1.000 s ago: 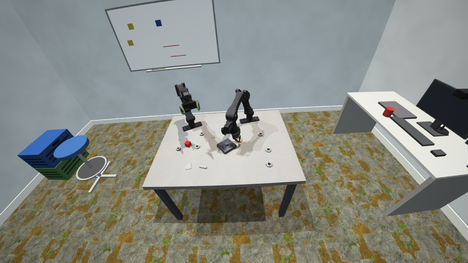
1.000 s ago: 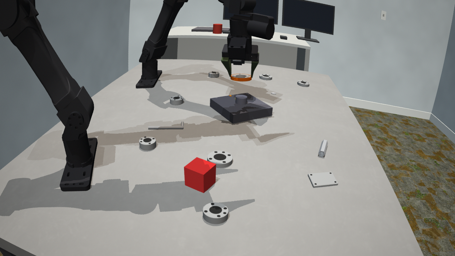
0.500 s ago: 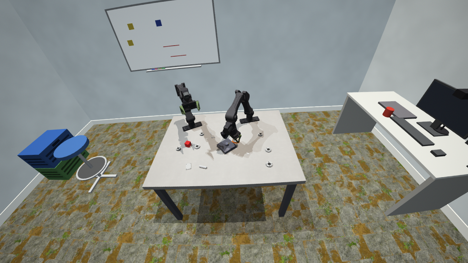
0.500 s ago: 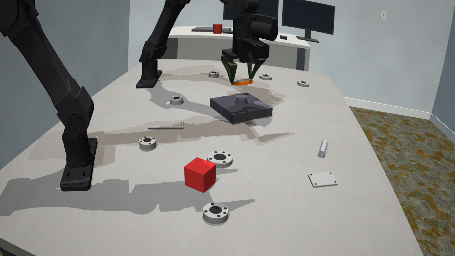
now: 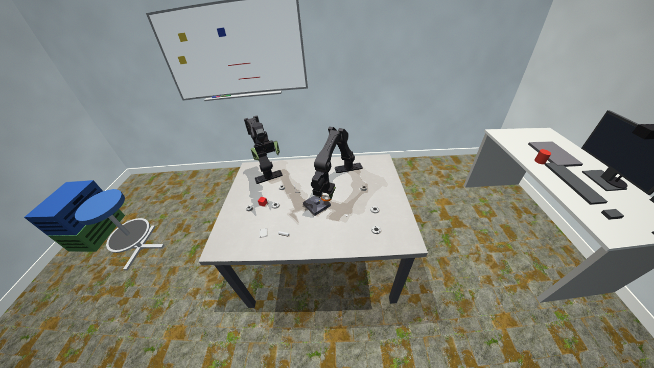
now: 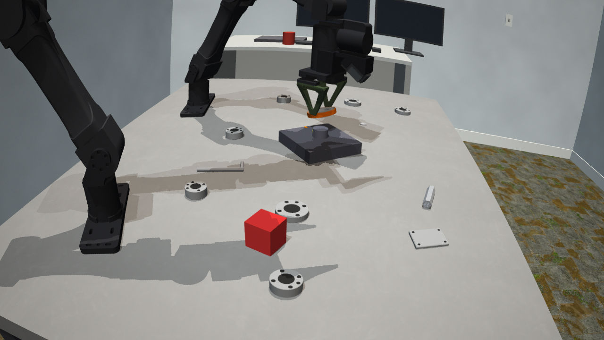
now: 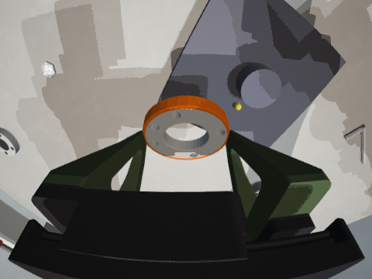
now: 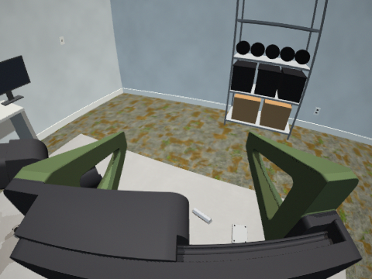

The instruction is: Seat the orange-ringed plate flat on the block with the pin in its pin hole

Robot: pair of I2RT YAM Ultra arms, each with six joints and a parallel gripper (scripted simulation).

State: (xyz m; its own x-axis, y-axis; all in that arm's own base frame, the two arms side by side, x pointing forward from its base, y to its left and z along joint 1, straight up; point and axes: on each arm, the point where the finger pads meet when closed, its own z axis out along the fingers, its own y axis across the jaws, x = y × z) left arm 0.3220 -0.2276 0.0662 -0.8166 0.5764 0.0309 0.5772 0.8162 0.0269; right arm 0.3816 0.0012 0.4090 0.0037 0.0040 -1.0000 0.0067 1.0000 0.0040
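The dark block is 1 cm behind my left hand, 4 cm to the right of it and 4 cm below it. The rest, counted from my left hand: allen key: 16 cm behind, 19 cm to the right, 6 cm below; hex bar: 20 cm ahead, 26 cm to the right, 6 cm below; red cube: 7 cm behind, 41 cm to the right, 5 cm below.
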